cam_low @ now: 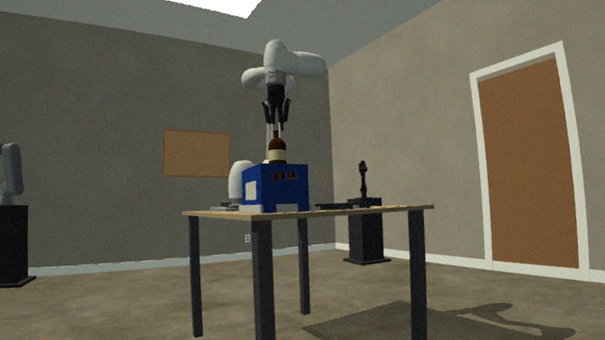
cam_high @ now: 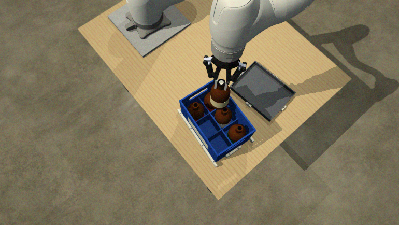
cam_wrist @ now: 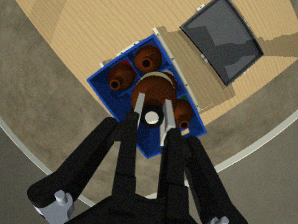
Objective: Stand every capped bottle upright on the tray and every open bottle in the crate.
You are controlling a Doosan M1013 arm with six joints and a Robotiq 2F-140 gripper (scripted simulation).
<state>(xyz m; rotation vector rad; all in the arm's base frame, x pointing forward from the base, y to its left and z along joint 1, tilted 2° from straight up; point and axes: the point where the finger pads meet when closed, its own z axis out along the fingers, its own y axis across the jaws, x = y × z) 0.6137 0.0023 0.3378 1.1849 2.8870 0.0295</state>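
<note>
Now: hand 80 mm above the capped bottle and 10 mm short of it. From my hand the other things lie so: blue crate 260 mm below, 50 mm ahead, 40 mm to the right; dark grey tray 330 mm below, 250 mm to the left, 30 mm ahead; uncapped bottle 250 mm below, 50 mm ahead.
</note>
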